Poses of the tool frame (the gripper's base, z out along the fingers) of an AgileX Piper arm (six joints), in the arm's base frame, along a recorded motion.
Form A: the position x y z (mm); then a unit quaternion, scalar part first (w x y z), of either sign.
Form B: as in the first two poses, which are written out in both.
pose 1, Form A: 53 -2 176 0.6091 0.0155 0.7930 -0.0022
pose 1, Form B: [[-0.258 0.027 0.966 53], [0.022 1.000 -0.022 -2], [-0.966 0.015 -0.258 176], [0 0 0 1]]
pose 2, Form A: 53 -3 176 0.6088 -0.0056 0.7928 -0.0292
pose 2, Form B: [[-0.259 0.027 0.966 53], [-0.044 0.998 -0.039 -3], [-0.965 -0.053 -0.257 176], [0 0 0 1]]
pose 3, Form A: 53 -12 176 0.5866 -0.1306 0.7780 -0.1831
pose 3, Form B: [[-0.278 0.012 0.961 53], [-0.418 0.899 -0.132 -12], [-0.865 -0.438 -0.245 176], [0 0 0 1]]
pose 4, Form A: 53 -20 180 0.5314 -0.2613 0.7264 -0.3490
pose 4, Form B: [[-0.299 -0.009 0.954 53], [-0.750 0.620 -0.229 -20], [-0.590 -0.785 -0.192 180], [0 0 0 1]]
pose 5, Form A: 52 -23 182 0.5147 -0.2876 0.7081 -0.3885
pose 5, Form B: [[-0.305 -0.007 0.952 52], [-0.807 0.533 -0.254 -23], [-0.505 -0.846 -0.168 182], [0 0 0 1]]
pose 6, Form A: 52 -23 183 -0.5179 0.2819 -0.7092 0.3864
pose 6, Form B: [[-0.305 0.000 0.952 52], [-0.800 0.542 -0.256 -23], [-0.517 -0.840 -0.165 183], [0 0 0 1]]
